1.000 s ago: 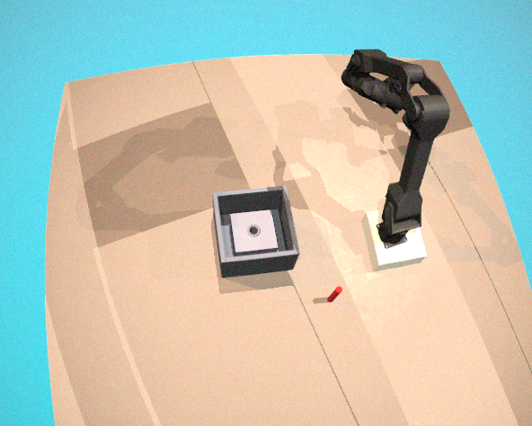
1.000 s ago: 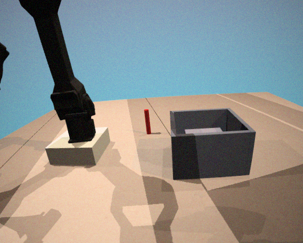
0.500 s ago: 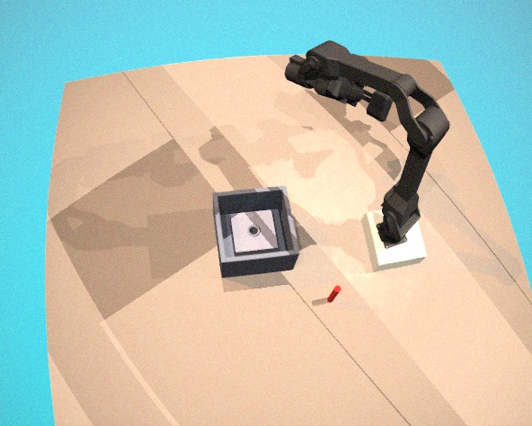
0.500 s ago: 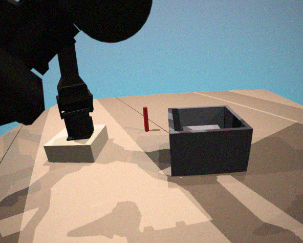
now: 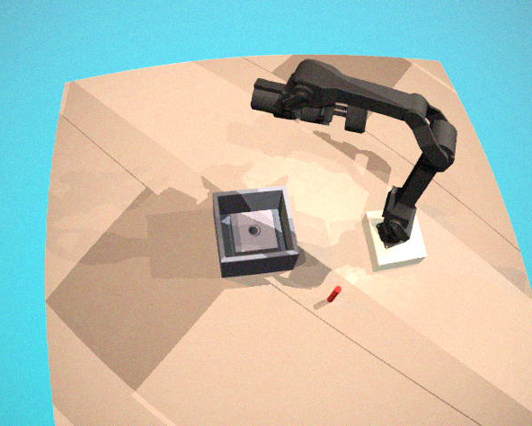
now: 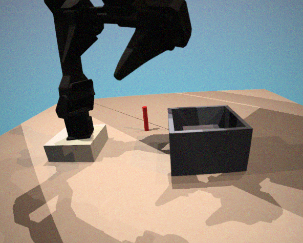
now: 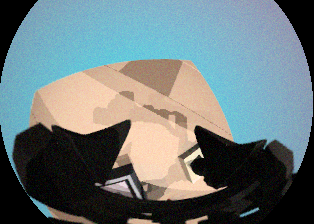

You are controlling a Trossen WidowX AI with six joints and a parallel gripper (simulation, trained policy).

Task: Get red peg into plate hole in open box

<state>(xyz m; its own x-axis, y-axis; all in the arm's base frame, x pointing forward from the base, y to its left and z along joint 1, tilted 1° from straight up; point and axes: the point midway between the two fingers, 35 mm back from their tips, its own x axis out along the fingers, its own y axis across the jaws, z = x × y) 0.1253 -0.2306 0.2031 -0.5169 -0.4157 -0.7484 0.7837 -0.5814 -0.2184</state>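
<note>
Now: the red peg 33 cm to the left of my gripper tip, 19 cm below it and 8 cm ahead of it. From my gripper tip the other things lie so: dark grey box (20 cm below, 20 cm ahead, 15 cm to the left); then light grey plate (20 cm ahead, 18 cm below, 15 cm to the left).
</note>
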